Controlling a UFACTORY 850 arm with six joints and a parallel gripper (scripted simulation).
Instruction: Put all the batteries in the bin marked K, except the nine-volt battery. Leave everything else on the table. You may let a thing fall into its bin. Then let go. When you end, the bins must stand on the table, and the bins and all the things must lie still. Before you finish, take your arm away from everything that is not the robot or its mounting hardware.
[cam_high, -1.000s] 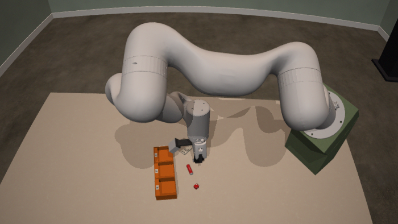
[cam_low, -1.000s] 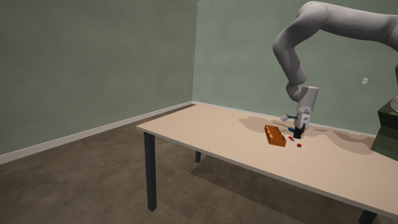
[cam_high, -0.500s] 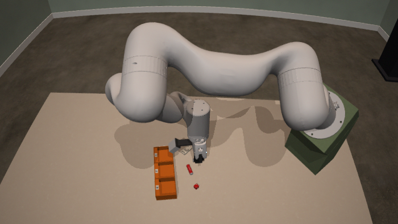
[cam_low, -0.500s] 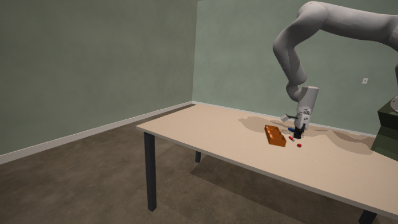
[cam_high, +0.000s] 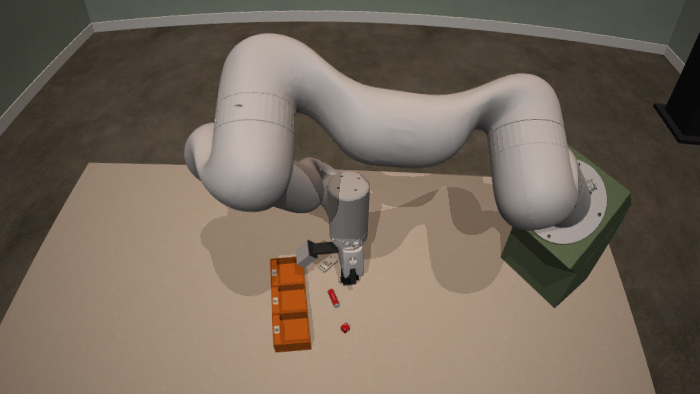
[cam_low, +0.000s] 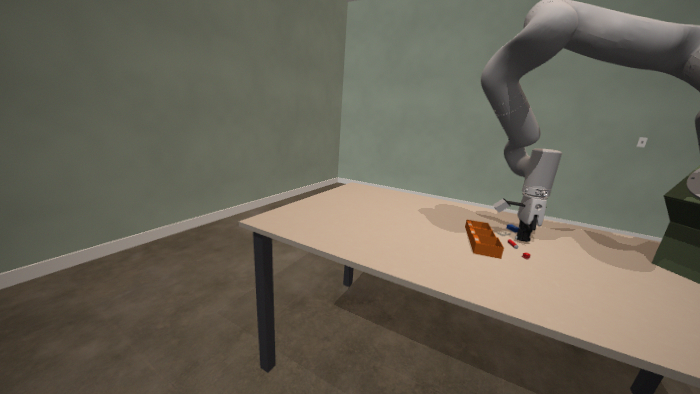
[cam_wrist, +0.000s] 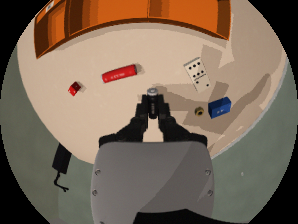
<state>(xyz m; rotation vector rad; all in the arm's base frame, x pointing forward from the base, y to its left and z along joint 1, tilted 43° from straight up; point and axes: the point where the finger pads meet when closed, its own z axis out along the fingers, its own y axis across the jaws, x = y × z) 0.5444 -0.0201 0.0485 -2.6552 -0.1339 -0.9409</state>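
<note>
Now: the red cylindrical battery 3 cm ahead of my hand, 5 cm to the left of it and 2 cm below it. The rest, counted from my hand: brass nut 1 cm behind, 9 cm to the right, 3 cm below; white domino-like tile 6 cm ahead, 5 cm to the right, 3 cm below; black battery 2 cm below.
</note>
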